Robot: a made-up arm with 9 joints. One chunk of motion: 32 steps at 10 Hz.
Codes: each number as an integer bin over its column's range. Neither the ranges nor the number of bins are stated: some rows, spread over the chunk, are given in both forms.
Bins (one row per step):
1: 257 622 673 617 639 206 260 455 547
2: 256 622 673 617 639 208 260 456 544
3: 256 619 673 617 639 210 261 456 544
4: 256 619 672 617 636 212 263 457 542
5: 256 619 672 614 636 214 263 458 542
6: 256 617 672 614 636 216 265 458 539
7: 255 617 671 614 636 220 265 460 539
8: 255 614 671 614 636 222 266 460 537
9: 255 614 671 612 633 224 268 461 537
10: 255 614 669 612 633 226 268 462 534
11: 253 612 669 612 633 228 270 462 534
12: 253 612 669 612 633 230 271 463 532
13: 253 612 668 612 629 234 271 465 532
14: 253 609 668 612 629 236 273 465 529
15: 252 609 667 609 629 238 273 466 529
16: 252 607 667 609 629 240 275 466 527
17: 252 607 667 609 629 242 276 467 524
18: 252 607 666 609 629 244 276 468 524
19: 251 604 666 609 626 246 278 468 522
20: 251 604 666 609 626 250 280 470 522
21: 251 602 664 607 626 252 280 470 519
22: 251 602 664 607 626 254 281 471 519
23: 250 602 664 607 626 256 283 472 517
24: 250 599 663 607 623 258 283 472 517
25: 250 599 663 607 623 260 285 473 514
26: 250 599 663 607 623 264 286 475 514
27: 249 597 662 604 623 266 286 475 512
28: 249 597 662 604 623 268 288 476 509
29: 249 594 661 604 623 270 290 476 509
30: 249 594 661 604 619 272 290 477 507
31: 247 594 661 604 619 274 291 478 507
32: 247 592 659 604 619 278 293 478 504
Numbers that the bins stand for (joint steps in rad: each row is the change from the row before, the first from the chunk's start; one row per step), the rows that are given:
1: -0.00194 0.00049 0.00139 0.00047 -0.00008 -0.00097 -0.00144 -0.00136 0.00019
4: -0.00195 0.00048 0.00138 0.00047 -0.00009 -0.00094 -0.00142 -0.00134 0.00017
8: -0.00196 0.00046 0.00137 0.00046 -0.00009 -0.00089 -0.00140 -0.00132 0.00015
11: -0.00197 0.00045 0.00136 0.00045 -0.00010 -0.00086 -0.00138 -0.00130 0.00014
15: -0.00198 0.00044 0.00134 0.00044 -0.00011 -0.00081 -0.00136 -0.00127 0.00012
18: -0.00198 0.00043 0.00133 0.00044 -0.00011 -0.00078 -0.00134 -0.00125 0.00010
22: -0.00199 0.00041 0.00132 0.00043 -0.00012 -0.00073 -0.00131 -0.00123 0.00008
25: -0.00200 0.00040 0.00131 0.00043 -0.00013 -0.00070 -0.00129 -0.00121 0.00006
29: -0.00201 0.00038 0.00129 0.00042 -0.00013 -0.00065 -0.00126 -0.00119 0.00004
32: -0.00202 0.00037 0.00128 0.00042 -0.00014 -0.00061 -0.00124 -0.00117 0.00002
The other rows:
2: -0.00195 0.00049 0.00139 0.00047 -0.00008 -0.00096 -0.00144 -0.00135 0.00018
3: -0.00195 0.00048 0.00139 0.00047 -0.00008 -0.00095 -0.00143 -0.00135 0.00018
5: -0.00195 0.00048 0.00138 0.00046 -0.00009 -0.00093 -0.00142 -0.00133 0.00017
6: -0.00195 0.00047 0.00138 0.00046 -0.00009 -0.00092 -0.00141 -0.00133 0.00016
7: -0.00196 0.00047 0.00137 0.00046 -0.00009 -0.00090 -0.00141 -0.00132 0.00016
9: -0.00196 0.00046 0.00137 0.00045 -0.00010 -0.00088 -0.00139 -0.00131 0.00015
10: -0.00196 0.00046 0.00136 0.00045 -0.00010 -0.00087 -0.00139 -0.00130 0.00014
12: -0.00197 0.00045 0.00136 0.00045 -0.00010 -0.00085 -0.00137 -0.00129 0.00013
13: -0.00197 0.00045 0.00135 0.00045 -0.00011 -0.00083 -0.00137 -0.00128 0.00013
14: -0.00197 0.00044 0.00135 0.00045 -0.00011 -0.00082 -0.00136 -0.00128 0.00012
16: -0.00198 0.00043 0.00134 0.00044 -0.00011 -0.00080 -0.00135 -0.00127 0.00011
17: -0.00198 0.00043 0.00134 0.00044 -0.00011 -0.00079 -0.00134 -0.00126 0.00010
19: -0.00199 0.00042 0.00133 0.00044 -0.00012 -0.00077 -0.00133 -0.00125 0.00009
20: -0.00199 0.00042 0.00133 0.00044 -0.00012 -0.00075 -0.00132 -0.00124 0.00009
21: -0.00199 0.00041 0.00132 0.00043 -0.00012 -0.00074 -0.00132 -0.00124 0.00008
23: -0.00200 0.00041 0.00132 0.00043 -0.00012 -0.00072 -0.00130 -0.00122 0.00007
24: -0.00200 0.00040 0.00131 0.00043 -0.00013 -0.00071 -0.00130 -0.00122 0.00007
26: -0.00200 0.00040 0.00131 0.00043 -0.00013 -0.00068 -0.00128 -0.00120 0.00006
27: -0.00201 0.00039 0.00130 0.00042 -0.00013 -0.00067 -0.00128 -0.00120 0.00005
28: -0.00201 0.00039 0.00130 0.00042 -0.00013 -0.00066 -0.00127 -0.00119 0.00004
30: -0.00201 0.00038 0.00129 0.00042 -0.00014 -0.00064 -0.00126 -0.00118 0.00003
31: -0.00202 0.00038 0.00129 0.00042 -0.00014 -0.00063 -0.00125 -0.00117 0.00003

